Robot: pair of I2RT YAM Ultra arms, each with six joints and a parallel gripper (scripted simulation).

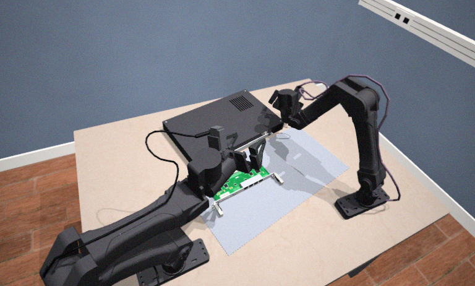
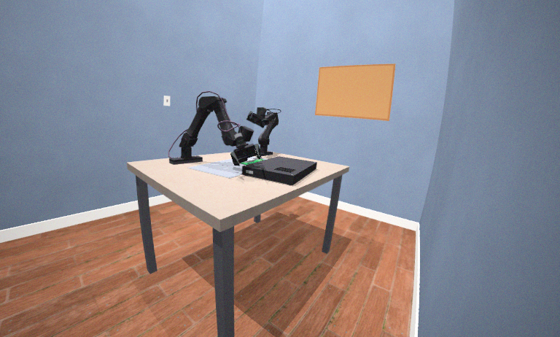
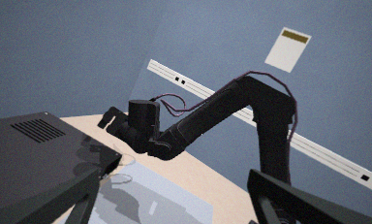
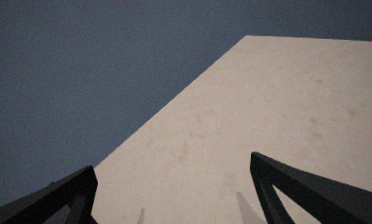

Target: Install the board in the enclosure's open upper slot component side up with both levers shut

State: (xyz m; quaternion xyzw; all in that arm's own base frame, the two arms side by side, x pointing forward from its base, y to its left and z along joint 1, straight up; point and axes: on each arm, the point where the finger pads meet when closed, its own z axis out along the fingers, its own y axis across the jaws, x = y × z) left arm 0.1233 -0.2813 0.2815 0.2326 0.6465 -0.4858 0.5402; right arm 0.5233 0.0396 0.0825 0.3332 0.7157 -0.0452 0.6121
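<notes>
Right now the mat is 50 mm ahead of my left hand, 140 mm to the right of it and 300 mm below it. From my left hand the other things lie so: black enclosure 310 mm ahead, 60 mm to the right, 260 mm below.
</notes>
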